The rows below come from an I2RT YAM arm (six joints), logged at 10 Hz.
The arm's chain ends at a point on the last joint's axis. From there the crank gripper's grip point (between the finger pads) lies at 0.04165 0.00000 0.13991 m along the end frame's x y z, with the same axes.
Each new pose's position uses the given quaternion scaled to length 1; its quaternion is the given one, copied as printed.
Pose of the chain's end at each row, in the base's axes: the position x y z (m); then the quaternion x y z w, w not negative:
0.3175 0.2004 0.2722 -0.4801 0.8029 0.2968 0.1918
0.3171 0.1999 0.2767 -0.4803 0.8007 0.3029 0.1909
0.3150 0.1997 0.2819 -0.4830 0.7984 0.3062 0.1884
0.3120 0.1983 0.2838 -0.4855 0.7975 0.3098 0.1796
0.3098 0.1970 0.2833 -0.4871 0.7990 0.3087 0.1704
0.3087 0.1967 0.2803 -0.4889 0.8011 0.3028 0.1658
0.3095 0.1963 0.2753 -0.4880 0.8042 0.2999 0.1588
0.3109 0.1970 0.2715 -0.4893 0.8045 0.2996 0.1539
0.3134 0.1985 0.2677 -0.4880 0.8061 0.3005 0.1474
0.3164 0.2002 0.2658 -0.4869 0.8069 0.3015 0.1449
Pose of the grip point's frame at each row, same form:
0.3013 0.2655 0.1425 -0.4801 0.8029 0.2968 0.1918
0.2998 0.2662 0.1478 -0.4803 0.8007 0.3029 0.1909
0.2964 0.2663 0.1533 -0.4830 0.7984 0.3062 0.1884
0.2907 0.2642 0.1553 -0.4855 0.7975 0.3098 0.1796
0.2864 0.2612 0.1543 -0.4871 0.7990 0.3087 0.1704
0.2850 0.2588 0.1503 -0.4889 0.8011 0.3028 0.1658
0.2846 0.2567 0.1448 -0.4880 0.8042 0.2999 0.1588
0.2848 0.2566 0.1408 -0.4893 0.8045 0.2996 0.1539
0.2856 0.2573 0.1370 -0.4880 0.8061 0.3005 0.1474
0.2879 0.2589 0.1352 -0.4869 0.8069 0.3015 0.1449

